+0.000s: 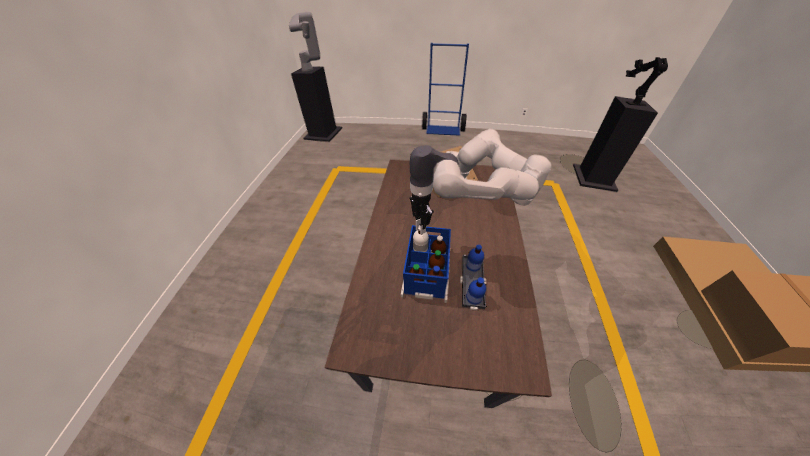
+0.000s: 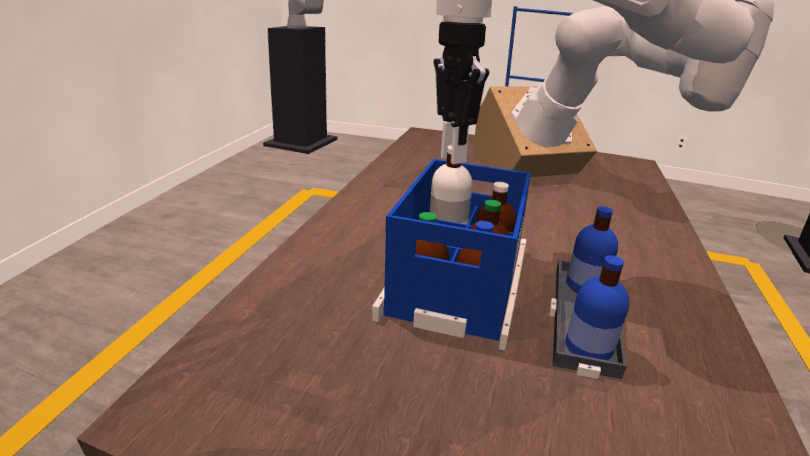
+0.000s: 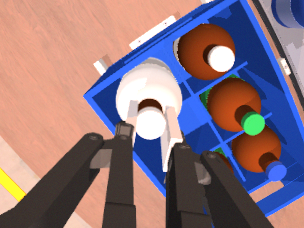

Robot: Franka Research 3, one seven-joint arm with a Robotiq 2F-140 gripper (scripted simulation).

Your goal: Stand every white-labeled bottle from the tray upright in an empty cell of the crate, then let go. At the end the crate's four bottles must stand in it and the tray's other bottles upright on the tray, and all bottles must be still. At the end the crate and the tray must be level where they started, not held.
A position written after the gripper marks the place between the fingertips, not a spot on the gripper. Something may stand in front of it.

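Note:
Image 2 shows the gripper (image 2: 453, 159) together with a blue crate (image 2: 477, 293) and a white-labeled bottle (image 2: 451, 188). The crate (image 3: 252, 50) appears again in image 3, as do the bottle (image 3: 152, 83) and the gripper (image 3: 149, 116).

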